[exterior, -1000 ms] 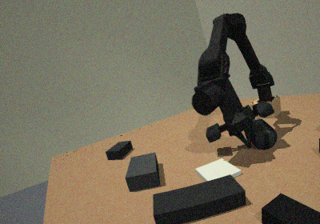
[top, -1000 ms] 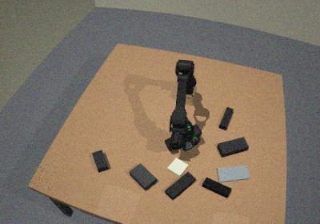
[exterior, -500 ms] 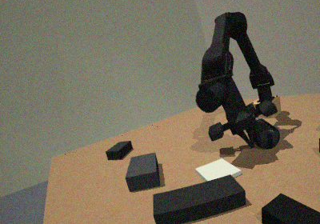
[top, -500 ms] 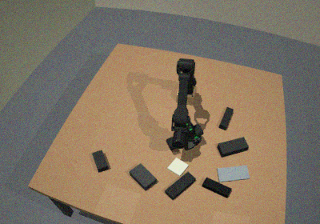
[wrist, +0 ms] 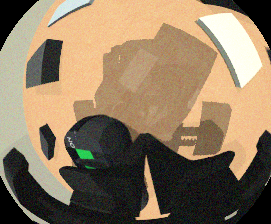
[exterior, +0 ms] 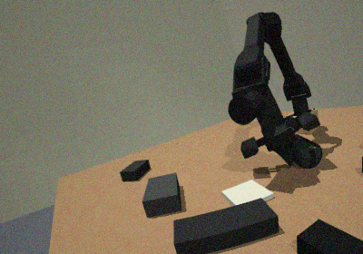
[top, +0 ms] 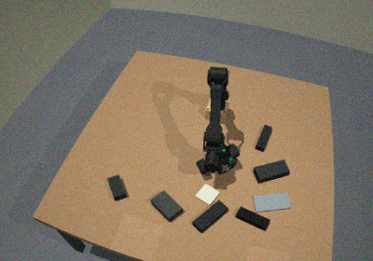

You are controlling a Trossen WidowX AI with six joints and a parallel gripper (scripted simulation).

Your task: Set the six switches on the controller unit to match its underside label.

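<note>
Right now the white tile is 150 mm ahead of my gripper tip and 30 mm to the right of it. Also, from my gripper tip: slim dark block: 220 mm behind, 180 mm to the left, 10 mm above; then grey plate: 250 mm to the left, 140 mm ahead.
</note>
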